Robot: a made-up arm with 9 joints. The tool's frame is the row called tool. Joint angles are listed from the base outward.
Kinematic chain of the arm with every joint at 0, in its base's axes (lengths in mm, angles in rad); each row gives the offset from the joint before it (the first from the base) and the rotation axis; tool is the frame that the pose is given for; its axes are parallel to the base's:
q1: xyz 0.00 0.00 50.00 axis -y
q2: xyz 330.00 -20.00 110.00 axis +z
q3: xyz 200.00 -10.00 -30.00 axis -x
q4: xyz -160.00 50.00 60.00 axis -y
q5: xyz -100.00 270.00 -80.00 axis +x
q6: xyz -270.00 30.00 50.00 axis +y
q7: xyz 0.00 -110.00 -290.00 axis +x
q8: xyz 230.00 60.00 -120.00 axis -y
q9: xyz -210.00 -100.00 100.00 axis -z
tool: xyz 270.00 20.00 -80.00
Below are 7 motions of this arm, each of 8 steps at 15 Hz.
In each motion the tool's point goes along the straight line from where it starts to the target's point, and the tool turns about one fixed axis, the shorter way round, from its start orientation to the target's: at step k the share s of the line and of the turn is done. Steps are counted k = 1, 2, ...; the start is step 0. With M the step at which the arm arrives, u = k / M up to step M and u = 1 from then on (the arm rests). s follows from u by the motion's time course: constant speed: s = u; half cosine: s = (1 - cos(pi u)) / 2; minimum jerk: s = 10 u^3 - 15 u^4 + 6 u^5.
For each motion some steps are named. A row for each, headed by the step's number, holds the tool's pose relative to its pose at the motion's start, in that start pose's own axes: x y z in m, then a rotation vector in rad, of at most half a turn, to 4 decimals.
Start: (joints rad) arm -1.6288 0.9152 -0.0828 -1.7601 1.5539 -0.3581 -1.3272 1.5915 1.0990
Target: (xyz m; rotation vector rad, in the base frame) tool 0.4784 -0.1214 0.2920 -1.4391 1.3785 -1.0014
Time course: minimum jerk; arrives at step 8
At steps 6, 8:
6: -0.1712 -0.0678 0.1020 -0.1574 0.3744 -1.0191
8: -0.1909 -0.0756 0.1137 -0.1756 0.4176 -1.1368

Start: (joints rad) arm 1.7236 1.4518 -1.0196 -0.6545 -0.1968 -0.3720 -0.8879 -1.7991 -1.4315
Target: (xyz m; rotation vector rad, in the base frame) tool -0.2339 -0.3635 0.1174 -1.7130 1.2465 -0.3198
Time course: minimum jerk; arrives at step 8
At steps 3, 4, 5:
3: -0.0310 -0.0464 -0.0727 0.0224 0.1885 -0.1751
4: -0.0563 -0.0843 -0.1322 0.0407 0.3425 -0.3181
5: -0.0816 -0.1222 -0.1916 0.0589 0.4965 -0.4611

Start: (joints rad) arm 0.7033 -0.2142 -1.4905 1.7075 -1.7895 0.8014 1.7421 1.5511 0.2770
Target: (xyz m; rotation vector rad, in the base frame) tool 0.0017 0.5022 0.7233 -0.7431 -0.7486 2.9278
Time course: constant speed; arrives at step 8
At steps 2, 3, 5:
2: 0.0202 0.0874 0.0960 -0.3056 -0.0698 0.1521
3: 0.0303 0.1312 0.1440 -0.4584 -0.1047 0.2281
5: 0.0505 0.2186 0.2400 -0.7640 -0.1746 0.3802

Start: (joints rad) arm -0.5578 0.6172 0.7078 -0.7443 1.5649 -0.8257 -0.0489 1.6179 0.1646
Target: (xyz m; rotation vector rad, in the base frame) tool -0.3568 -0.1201 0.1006 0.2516 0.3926 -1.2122
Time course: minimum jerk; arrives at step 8
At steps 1, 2, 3, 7, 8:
1: 0.0059 -0.0029 0.0053 -0.0112 0.0230 -0.0067
2: 0.0379 -0.0190 0.0340 -0.0721 0.1484 -0.0431
3: 0.1009 -0.0504 0.0904 -0.1917 0.3944 -0.1145
7: 0.3607 -0.1802 0.3234 -0.6853 1.4103 -0.4094
8: 0.3666 -0.1831 0.3286 -0.6965 1.4333 -0.4161

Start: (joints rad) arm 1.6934 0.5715 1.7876 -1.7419 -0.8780 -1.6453 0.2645 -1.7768 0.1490
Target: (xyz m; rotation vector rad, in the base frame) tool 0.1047 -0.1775 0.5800 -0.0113 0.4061 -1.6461
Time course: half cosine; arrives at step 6
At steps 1, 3, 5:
1: 0.0099 -0.0030 -0.0158 0.0259 0.0208 0.0211
3: 0.0739 -0.0225 -0.1182 0.1931 0.1553 0.1575
5: 0.1379 -0.0420 -0.2206 0.3604 0.2898 0.2939

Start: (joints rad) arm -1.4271 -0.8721 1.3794 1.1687 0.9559 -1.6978 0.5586 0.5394 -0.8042
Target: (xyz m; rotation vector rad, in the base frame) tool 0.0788 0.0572 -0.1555 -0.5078 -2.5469 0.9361
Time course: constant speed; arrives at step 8
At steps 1, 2, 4, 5, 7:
1: 0.0041 -0.0195 0.0064 -0.1191 -0.0857 0.1212
2: 0.0082 -0.0390 0.0128 -0.2382 -0.1714 0.2425
4: 0.0165 -0.0781 0.0256 -0.4764 -0.3429 0.4849
5: 0.0206 -0.0976 0.0320 -0.5955 -0.4286 0.6062
7: 0.0289 -0.1366 0.0447 -0.8337 -0.6001 0.8486

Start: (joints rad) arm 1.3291 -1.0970 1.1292 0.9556 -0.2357 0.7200 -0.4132 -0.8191 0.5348
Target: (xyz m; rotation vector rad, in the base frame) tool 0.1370 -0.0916 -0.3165 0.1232 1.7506 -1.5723
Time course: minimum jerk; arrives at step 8
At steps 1, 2, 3, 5, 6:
1: -0.0034 -0.0012 -0.0056 -0.0184 0.0092 0.0059
2: -0.0217 -0.0074 -0.0359 -0.1185 0.0595 0.0380
3: -0.0576 -0.0198 -0.0955 -0.3151 0.1583 0.1010
5: -0.1517 -0.0521 -0.2516 -0.8299 0.4169 0.2661
6: -0.1876 -0.0644 -0.3112 -1.0265 0.5156 0.3291

